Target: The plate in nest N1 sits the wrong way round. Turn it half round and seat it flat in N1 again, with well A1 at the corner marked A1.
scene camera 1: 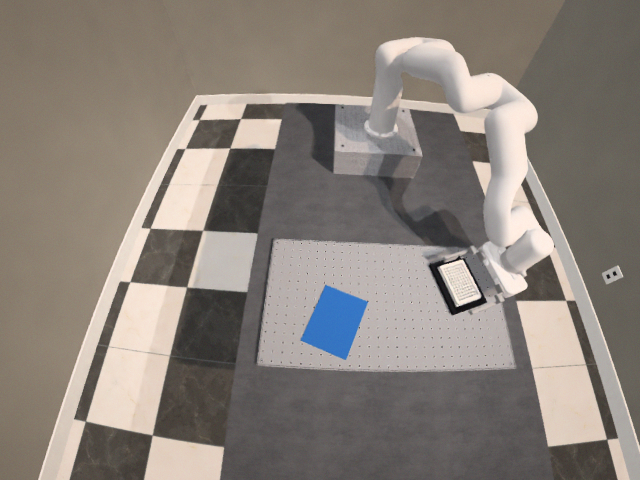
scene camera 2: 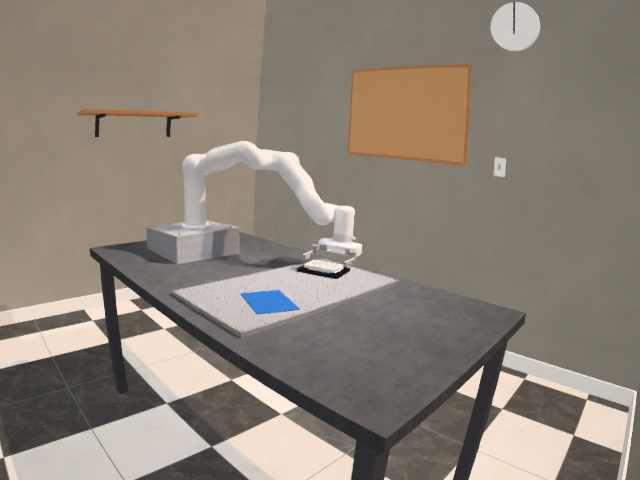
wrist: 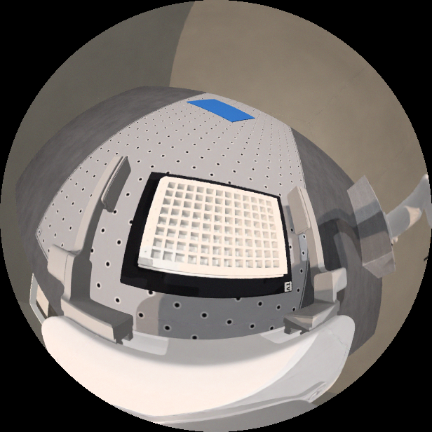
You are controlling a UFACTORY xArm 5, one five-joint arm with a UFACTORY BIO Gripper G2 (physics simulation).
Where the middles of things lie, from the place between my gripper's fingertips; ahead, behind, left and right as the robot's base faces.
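Scene:
Black nest N1 point(wrist: 175, 284): 3 cm behind my hand, 2 cm to the left of it, 4 cm below it. Flat blue rectangle point(scene camera 1: 334, 323): 15 cm ahead of my hand, 31 cm to the right of it, 5 cm below it; going by their middles, farthest from my hand of the things named here. White well plate point(scene camera 1: 461, 286): my hand 3 cm past it, 2 cm to the right of it, 3 cm above it.

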